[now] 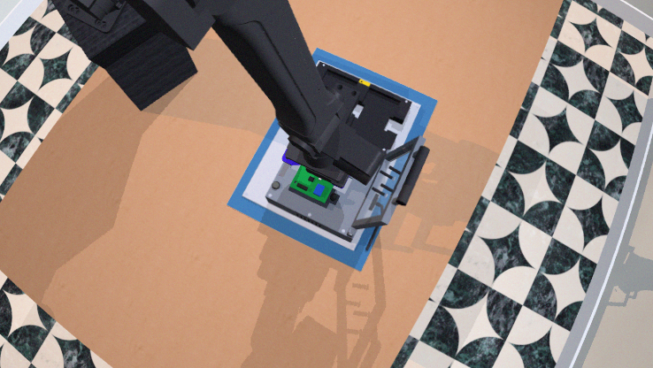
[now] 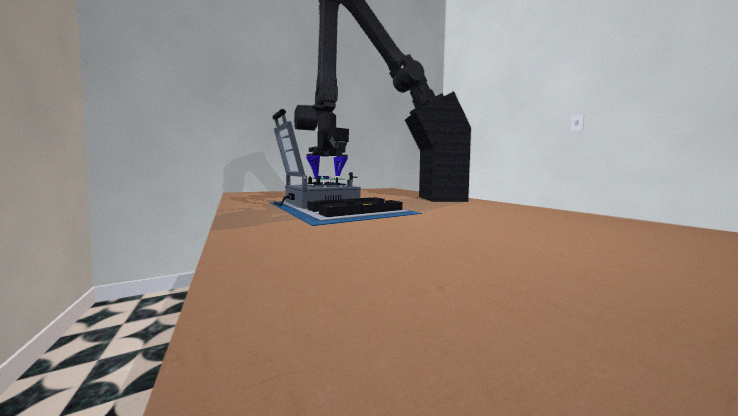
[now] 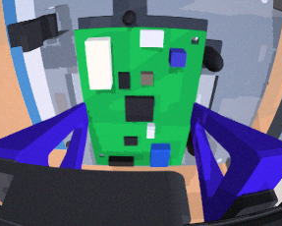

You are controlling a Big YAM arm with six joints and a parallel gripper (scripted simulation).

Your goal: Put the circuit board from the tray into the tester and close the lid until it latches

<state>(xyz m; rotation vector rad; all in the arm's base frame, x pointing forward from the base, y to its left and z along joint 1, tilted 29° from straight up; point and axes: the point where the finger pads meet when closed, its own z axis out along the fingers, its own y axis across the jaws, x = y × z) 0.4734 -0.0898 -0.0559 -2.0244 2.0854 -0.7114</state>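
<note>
The green circuit board lies right at my hand. The rest, counted from my hand: black plate: 1 cm ahead, 1 cm to the left, 2 cm below; then tester: 4 cm ahead, 4 cm to the left, 2 cm above; then dark latch hook: 5 cm behind, 6 cm to the left.
</note>
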